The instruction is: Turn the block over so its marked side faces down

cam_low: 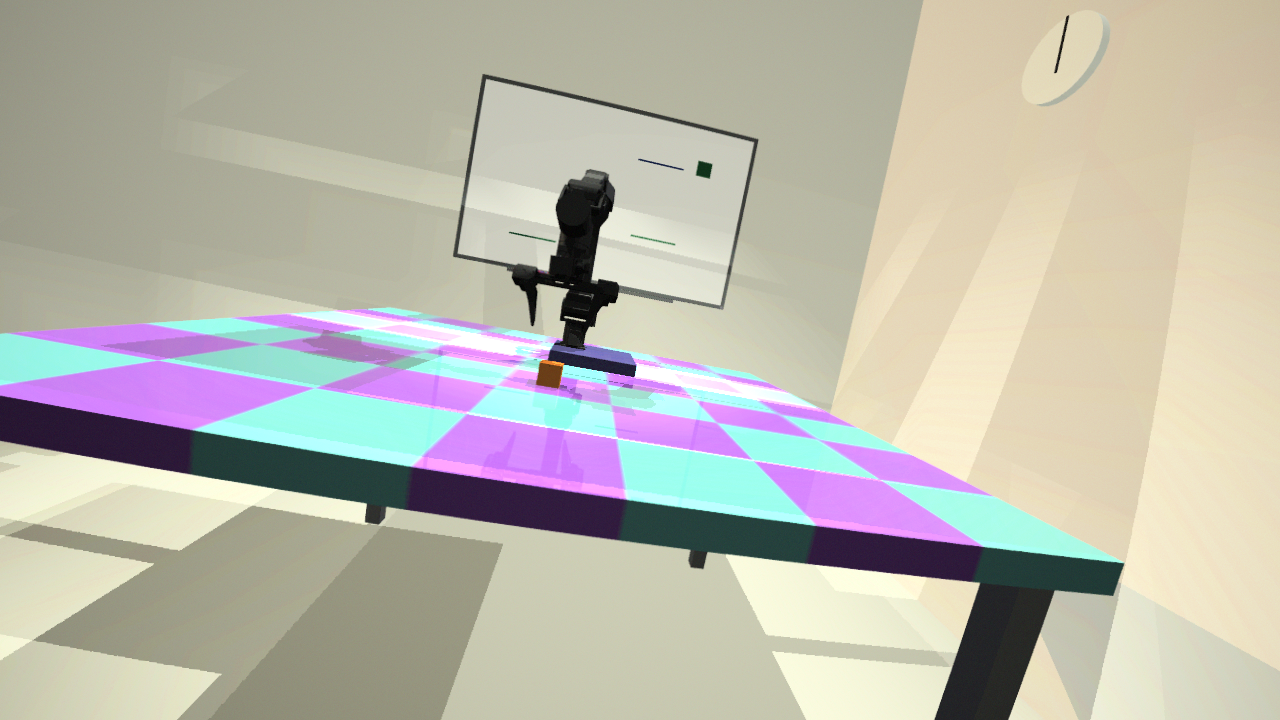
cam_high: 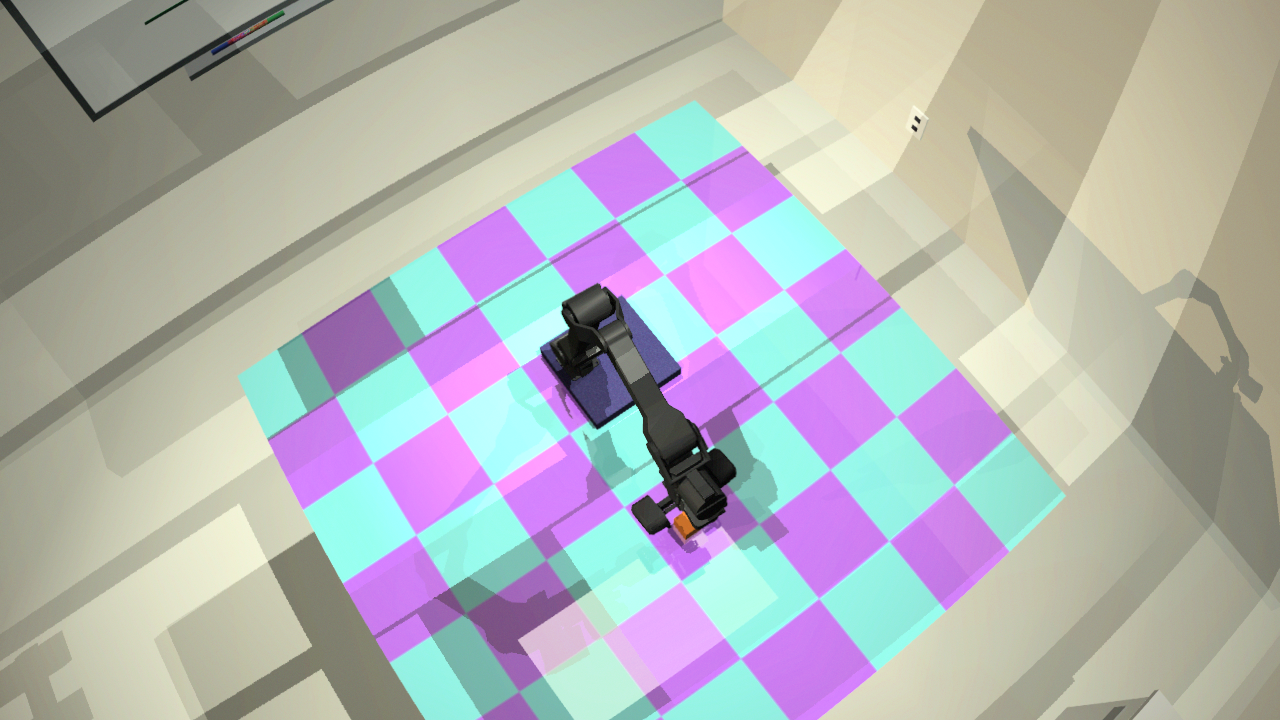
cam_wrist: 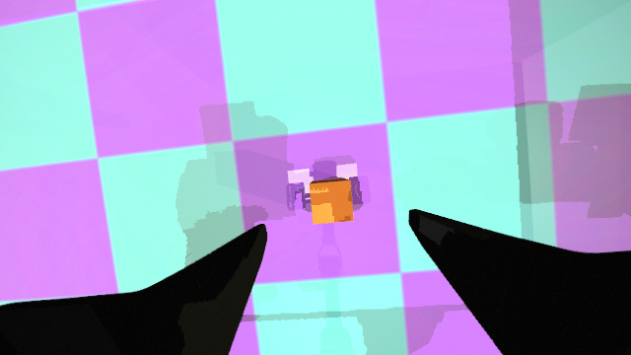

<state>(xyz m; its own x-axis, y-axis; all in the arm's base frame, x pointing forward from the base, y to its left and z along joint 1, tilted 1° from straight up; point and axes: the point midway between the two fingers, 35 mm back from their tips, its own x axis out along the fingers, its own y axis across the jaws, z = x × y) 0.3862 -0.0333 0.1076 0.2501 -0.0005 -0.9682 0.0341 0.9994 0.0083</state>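
Right now the orange block is 1 cm behind my gripper tip and 8 cm below it.
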